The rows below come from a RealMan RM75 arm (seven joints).
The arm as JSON. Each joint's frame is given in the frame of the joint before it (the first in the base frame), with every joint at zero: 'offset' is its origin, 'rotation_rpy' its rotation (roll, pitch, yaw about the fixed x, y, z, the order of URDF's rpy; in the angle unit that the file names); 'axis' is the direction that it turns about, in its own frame. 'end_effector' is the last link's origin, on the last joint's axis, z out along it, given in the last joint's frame.
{
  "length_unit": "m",
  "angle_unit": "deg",
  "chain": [
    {
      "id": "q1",
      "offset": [
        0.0,
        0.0,
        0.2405
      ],
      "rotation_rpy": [
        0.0,
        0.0,
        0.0
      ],
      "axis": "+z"
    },
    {
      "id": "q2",
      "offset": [
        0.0,
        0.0,
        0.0
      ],
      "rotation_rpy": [
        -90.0,
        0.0,
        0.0
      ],
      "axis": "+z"
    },
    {
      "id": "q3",
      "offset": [
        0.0,
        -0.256,
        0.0
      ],
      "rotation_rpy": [
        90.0,
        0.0,
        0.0
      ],
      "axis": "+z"
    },
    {
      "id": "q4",
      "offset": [
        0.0,
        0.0,
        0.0
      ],
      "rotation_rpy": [
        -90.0,
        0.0,
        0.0
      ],
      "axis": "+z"
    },
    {
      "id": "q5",
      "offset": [
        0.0,
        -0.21,
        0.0
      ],
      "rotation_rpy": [
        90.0,
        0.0,
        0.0
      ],
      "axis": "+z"
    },
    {
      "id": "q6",
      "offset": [
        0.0,
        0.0,
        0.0
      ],
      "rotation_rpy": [
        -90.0,
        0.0,
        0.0
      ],
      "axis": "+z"
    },
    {
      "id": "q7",
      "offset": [
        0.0,
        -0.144,
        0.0
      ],
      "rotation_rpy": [
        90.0,
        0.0,
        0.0
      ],
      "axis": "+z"
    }
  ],
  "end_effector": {
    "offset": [
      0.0,
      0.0,
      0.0
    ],
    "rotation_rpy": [
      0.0,
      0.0,
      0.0
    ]
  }
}
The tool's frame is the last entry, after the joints.
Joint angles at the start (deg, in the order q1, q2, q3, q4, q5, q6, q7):
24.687, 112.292, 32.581, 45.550, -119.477, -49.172, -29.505
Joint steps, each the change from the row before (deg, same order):
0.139, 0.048, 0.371, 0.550, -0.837, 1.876, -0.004
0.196, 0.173, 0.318, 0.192, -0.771, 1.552, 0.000
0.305, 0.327, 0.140, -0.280, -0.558, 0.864, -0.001
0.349, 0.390, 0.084, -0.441, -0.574, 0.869, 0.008
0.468, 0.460, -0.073, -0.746, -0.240, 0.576, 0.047
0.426, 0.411, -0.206, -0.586, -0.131, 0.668, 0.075
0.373, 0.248, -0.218, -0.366, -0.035, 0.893, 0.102
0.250, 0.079, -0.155, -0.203, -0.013, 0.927, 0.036
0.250, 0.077, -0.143, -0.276, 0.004, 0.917, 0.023
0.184, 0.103, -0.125, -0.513, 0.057, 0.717, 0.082
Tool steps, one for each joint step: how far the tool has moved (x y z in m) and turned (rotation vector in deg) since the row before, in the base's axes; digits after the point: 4 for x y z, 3 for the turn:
-0.0024, 0.0001, -0.0039, -1.389, -0.631, 0.056
-0.0018, 0.0002, -0.0038, -1.154, -0.679, 0.058
-0.0014, 0.0003, -0.0035, -0.727, -0.589, 0.152
-0.0011, 0.0001, -0.0039, -0.779, -0.701, 0.141
-0.0005, 0.0004, -0.0038, -0.617, -0.613, 0.018
-0.0006, -0.0001, -0.0041, -0.782, -0.544, -0.035
-0.0001, -0.0002, -0.0037, -0.902, -0.553, -0.172
0.0007, -0.0001, -0.0026, -0.798, -0.607, -0.247
0.0011, 0.0000, -0.0024, -0.755, -0.667, -0.292
0.0025, 0.0001, -0.0019, -0.568, -0.661, -0.457

